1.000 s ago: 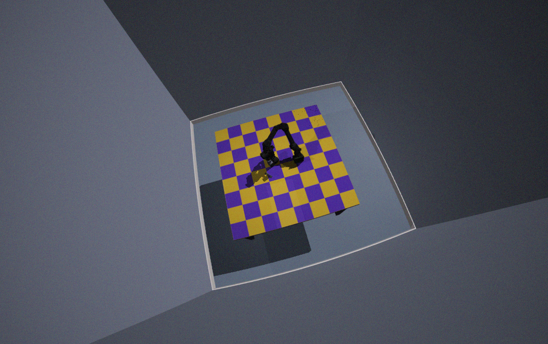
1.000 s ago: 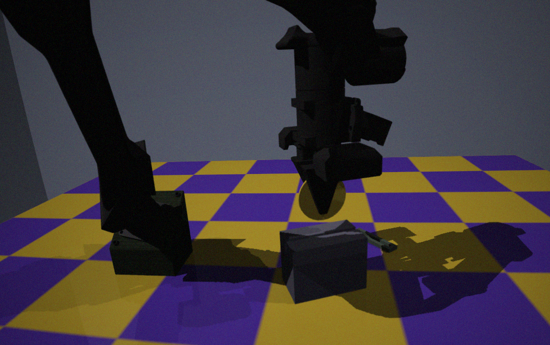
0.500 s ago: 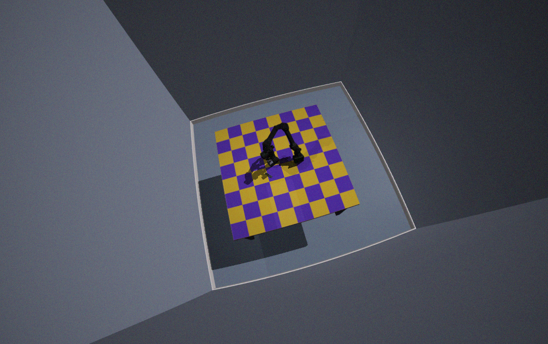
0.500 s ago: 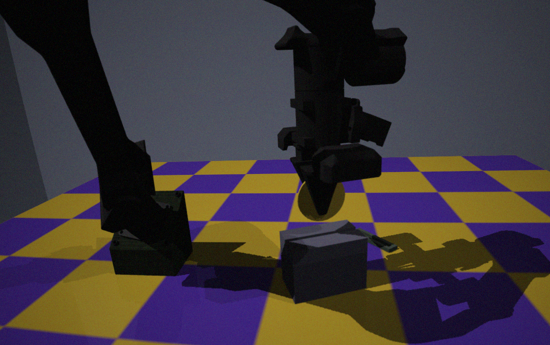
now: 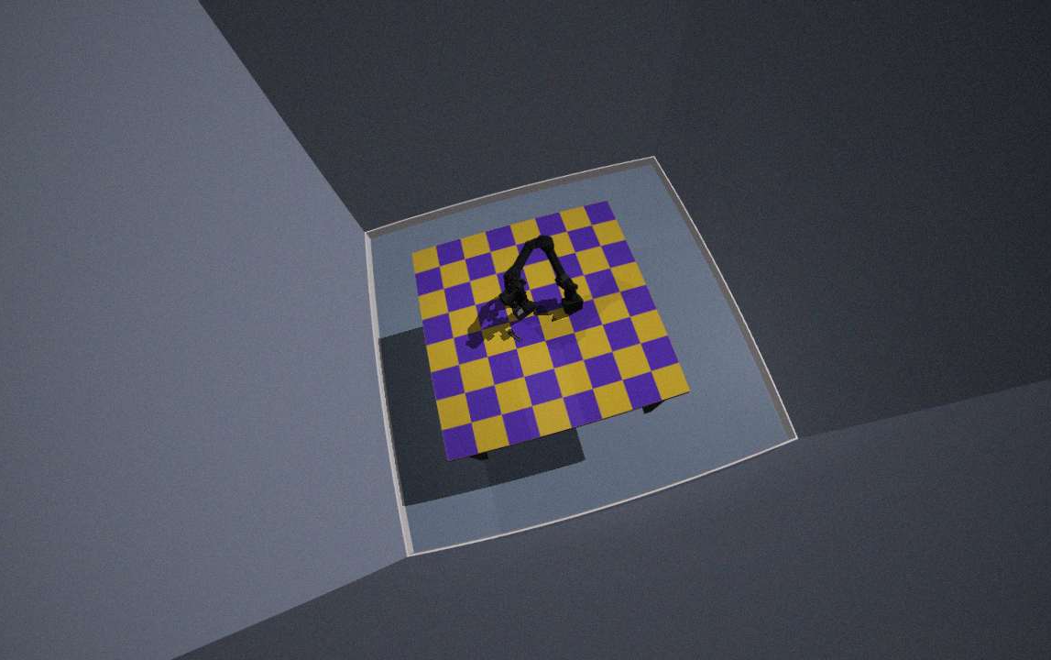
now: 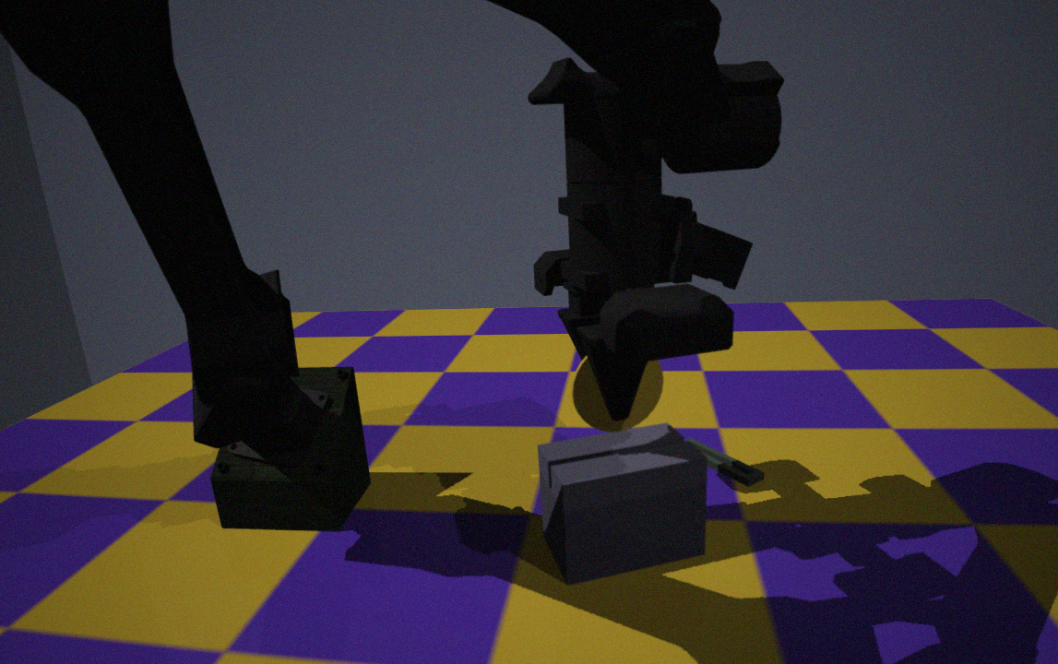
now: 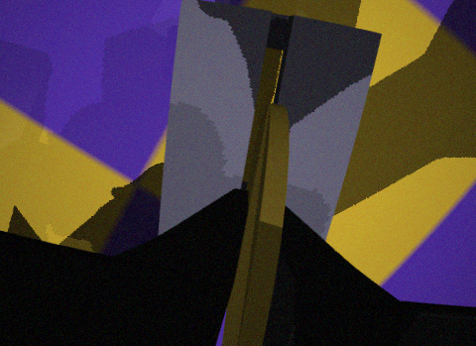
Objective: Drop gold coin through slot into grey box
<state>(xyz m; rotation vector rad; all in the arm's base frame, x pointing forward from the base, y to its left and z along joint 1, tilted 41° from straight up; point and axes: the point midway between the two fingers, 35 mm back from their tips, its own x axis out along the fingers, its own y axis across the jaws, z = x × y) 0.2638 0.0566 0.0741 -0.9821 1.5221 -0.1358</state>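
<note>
Right now my gripper tip is 2 cm below the gold coin.
</note>
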